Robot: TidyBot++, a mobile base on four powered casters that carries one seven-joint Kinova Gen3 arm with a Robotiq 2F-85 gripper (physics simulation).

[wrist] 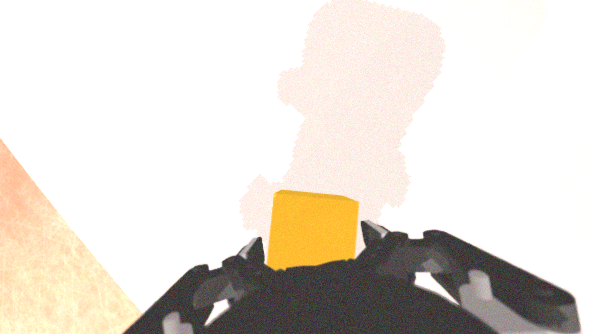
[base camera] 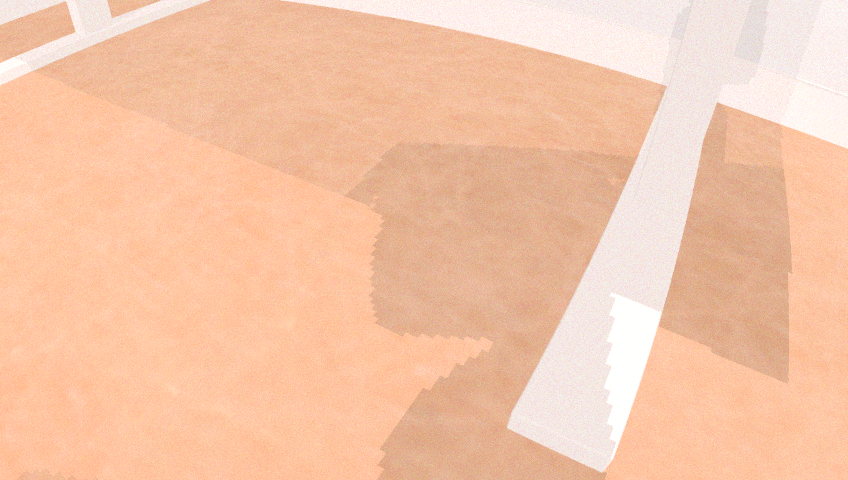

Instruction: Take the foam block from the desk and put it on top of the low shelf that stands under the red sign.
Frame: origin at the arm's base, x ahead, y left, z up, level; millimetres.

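Seen in the pictures: gripper, between the fingertips: (wrist: 312, 240).
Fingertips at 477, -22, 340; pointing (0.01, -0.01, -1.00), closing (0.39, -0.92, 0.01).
Note:
A point is followed by its place in that frame, as x, y, z.
The foam block (wrist: 313, 230) @[493, -17, 368] is a yellow-orange block on the white desk top (wrist: 150, 100) @[568, 174, 323] in the wrist view. Its near end is hidden behind the dark gripper body. My gripper (wrist: 312, 240) @[477, -22, 340] is open, with one fingertip to the left of the block and one to the right, and a narrow gap shows on each side. Nothing is gripped. How far the fingertips are above the desk top is hard to tell. The low shelf and the red sign do not show in either view.
In the base camera view a pale slanted leg (base camera: 636, 237) stands on the orange-brown floor (base camera: 178, 267) @[439, 240, -397] at the right. A white frame (base camera: 89, 41) @[1137, 778, -384] shows at the upper left, and a pale wall (base camera: 535, 29) @[1079, -217, -357] runs along the back. The desk's edge slants across the wrist view's lower left.

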